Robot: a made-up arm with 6 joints. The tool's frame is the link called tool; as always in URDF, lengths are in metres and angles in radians.
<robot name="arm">
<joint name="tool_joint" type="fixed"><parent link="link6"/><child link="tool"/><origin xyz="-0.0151 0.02 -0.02" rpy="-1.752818 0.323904 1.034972"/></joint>
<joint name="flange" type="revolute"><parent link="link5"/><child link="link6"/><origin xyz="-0.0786 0.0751 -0.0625" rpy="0 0 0"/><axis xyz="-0.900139 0.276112 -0.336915"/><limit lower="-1.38" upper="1.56" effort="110" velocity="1"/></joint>
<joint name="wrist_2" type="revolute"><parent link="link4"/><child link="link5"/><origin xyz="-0.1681 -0.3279 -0.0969" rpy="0 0 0"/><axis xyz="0 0 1"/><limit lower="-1.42" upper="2.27" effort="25" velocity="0.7"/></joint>
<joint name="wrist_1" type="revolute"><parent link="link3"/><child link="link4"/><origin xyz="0.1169 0.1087 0.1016" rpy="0 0 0"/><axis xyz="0 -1 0"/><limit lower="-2.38" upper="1.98" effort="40" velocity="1"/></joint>
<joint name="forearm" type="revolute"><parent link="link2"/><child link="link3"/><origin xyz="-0.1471 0.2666 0.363" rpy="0 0 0"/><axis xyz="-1 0 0"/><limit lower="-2.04" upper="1.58" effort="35" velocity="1.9"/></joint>
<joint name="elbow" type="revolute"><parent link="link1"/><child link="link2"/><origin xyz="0.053 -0.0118 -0.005" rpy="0 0 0"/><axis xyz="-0.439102 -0.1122 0.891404"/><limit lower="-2.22" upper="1.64" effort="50" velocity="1.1"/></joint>
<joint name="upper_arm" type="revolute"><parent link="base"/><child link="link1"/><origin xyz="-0.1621 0.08 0.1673" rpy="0 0 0"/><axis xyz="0 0 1"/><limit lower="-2.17" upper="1.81" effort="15" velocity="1"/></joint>
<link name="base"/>
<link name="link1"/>
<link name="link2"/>
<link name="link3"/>
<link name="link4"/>
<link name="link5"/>
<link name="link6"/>
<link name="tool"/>
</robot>
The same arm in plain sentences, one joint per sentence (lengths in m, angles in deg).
The arm has six revolute joints in a row. What follows holds with every joint at zero, and every direction is one of the base frame's. The first joint sits 0.1621 m along -x and 0.08 m along +y and 0.1673 m along +z from the base frame's origin and rotates about +z, from -124.33 to 103.71 deg. The second joint sits 0.053 m along +x and 0.0118 m along -y and 0.005 m along -z from the first joint and rotates about the direction (-0.439102, -0.1122, 0.891404), from -127.2 to 93.97 deg. The third joint sits 0.1471 m along -x and 0.2666 m along +y and 0.363 m along +z from the second joint and rotates about -x, from -116.88 to 90.53 deg. The fourth joint sits 0.1169 m along +x and 0.1087 m along +y and 0.1016 m along +z from the third joint and rotates about -y, from -136.36 to 113.45 deg. The fifth joint sits 0.1681 m along -x and 0.3279 m along -y and 0.0969 m along -z from the fourth joint and rotates about +z, from -81.36 to 130.06 deg. The sixth joint sits 0.0786 m along -x and 0.0751 m along +y and 0.0625 m along -z from the fifth joint and rotates about the direction (-0.900139, 0.276112, -0.336915), from -79.07 to 89.38 deg. The tool frame, which is the frame that the pose is given for, sits 0.0151 m along -x and 0.02 m along +y and 0.02 m along -z from the sixth joint; its axes are the base frame's turned by roll -100.43, pitch 18.56 and yaw 59.3 deg (as in URDF: about the fixed x, then y, then z).
